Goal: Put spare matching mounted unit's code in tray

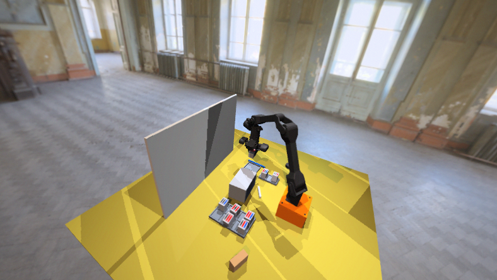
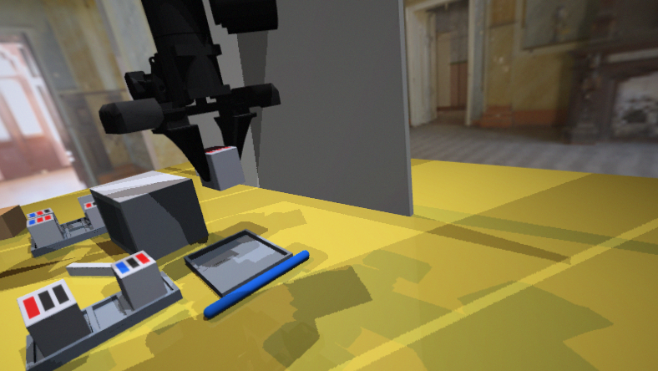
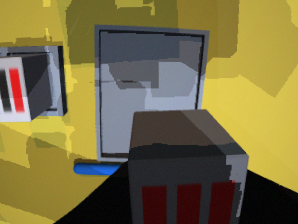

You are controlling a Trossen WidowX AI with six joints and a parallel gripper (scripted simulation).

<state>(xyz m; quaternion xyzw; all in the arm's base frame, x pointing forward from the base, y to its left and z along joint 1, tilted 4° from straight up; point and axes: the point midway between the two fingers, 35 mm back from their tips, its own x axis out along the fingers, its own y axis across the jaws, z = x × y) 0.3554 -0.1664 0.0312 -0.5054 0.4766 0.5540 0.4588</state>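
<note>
Right now my gripper tip is 12 cm above the grey tray and 1 cm past it. Also, from my gripper tip: blue rod: 12 cm below, 7 cm to the right, 1 cm behind; rack: 15 cm behind, 11 cm below, 1 cm to the left; spare: 2 cm above.
</note>
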